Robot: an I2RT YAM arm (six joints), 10 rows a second.
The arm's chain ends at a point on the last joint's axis. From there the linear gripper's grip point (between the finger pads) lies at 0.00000 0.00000 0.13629 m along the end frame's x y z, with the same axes.
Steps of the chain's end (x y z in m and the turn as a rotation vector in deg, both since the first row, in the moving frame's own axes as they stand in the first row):
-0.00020, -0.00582, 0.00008, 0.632, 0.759, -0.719
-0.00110, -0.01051, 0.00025, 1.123, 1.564, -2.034
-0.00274, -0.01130, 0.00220, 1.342, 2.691, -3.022
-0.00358, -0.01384, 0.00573, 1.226, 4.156, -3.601
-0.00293, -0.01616, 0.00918, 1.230, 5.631, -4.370
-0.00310, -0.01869, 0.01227, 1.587, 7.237, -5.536
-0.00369, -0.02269, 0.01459, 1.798, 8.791, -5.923
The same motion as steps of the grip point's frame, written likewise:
0.00160, -0.00733, 0.00006, 0.632, 0.759, -0.719
0.00257, -0.01325, 0.00017, 1.123, 1.564, -2.034
0.00357, -0.01466, 0.00201, 1.342, 2.691, -3.022
0.00620, -0.01706, 0.00534, 1.226, 4.156, -3.601
0.01032, -0.01959, 0.00849, 1.230, 5.631, -4.370
0.01386, -0.02328, 0.01113, 1.587, 7.237, -5.536
0.01688, -0.02802, 0.01292, 1.798, 8.791, -5.923

